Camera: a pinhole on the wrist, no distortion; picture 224 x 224 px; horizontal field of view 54.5 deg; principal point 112.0 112.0 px. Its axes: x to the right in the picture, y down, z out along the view. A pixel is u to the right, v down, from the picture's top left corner.
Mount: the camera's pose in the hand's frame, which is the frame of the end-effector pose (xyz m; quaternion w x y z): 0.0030 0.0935 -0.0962 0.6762 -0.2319 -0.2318 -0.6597
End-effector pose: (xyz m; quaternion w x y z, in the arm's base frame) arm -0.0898 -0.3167 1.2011 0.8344 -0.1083 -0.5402 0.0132
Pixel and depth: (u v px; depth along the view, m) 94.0 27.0 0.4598
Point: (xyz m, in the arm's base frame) -0.3460 0.0931 1.0549
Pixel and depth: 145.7 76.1 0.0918
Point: -0.0681 -0.1854 1.1568
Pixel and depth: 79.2 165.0 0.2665
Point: -0.1143 -0.0085 1.2371
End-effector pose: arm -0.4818 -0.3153 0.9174 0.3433 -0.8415 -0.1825 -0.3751
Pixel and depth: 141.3 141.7 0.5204
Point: -0.0507 -0.3107 0.6404
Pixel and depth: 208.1 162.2 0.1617
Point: -0.3393 -0.3565 0.8511
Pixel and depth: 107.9 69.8 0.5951
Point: -0.1090 -0.3871 0.4460
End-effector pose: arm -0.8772 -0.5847 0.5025 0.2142 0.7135 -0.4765 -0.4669
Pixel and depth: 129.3 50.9 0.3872
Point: -1.2345 -0.5973 0.6752
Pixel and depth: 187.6 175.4 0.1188
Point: -0.9575 -0.6762 0.5762
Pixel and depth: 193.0 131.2 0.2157
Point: -1.0605 -0.6618 0.5578
